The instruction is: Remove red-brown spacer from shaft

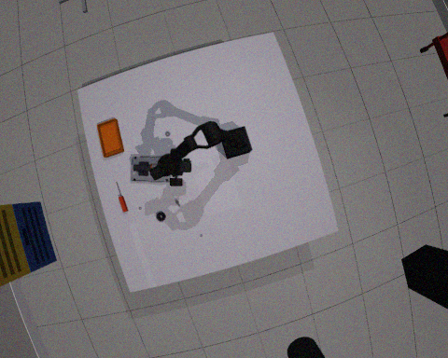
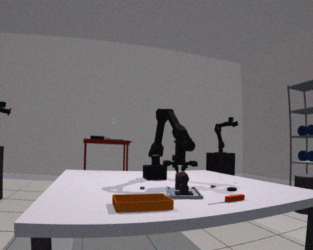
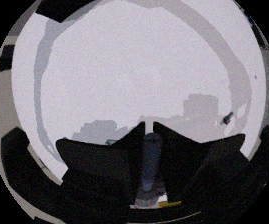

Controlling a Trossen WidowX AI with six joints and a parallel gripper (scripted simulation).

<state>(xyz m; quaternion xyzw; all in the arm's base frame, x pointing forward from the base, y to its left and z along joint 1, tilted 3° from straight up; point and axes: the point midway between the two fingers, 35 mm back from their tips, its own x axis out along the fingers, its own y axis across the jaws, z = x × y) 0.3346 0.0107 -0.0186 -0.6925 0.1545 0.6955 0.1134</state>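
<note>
The red-brown spacer lies 13 cm ahead of my gripper tip, 5 cm to the right of it and 3 cm above it. The rest, counted from my gripper tip: red-handled screwdriver: 38 cm ahead, 2 cm to the left, 4 cm below; orange tray: 33 cm ahead, 32 cm to the right, 4 cm below.
</note>
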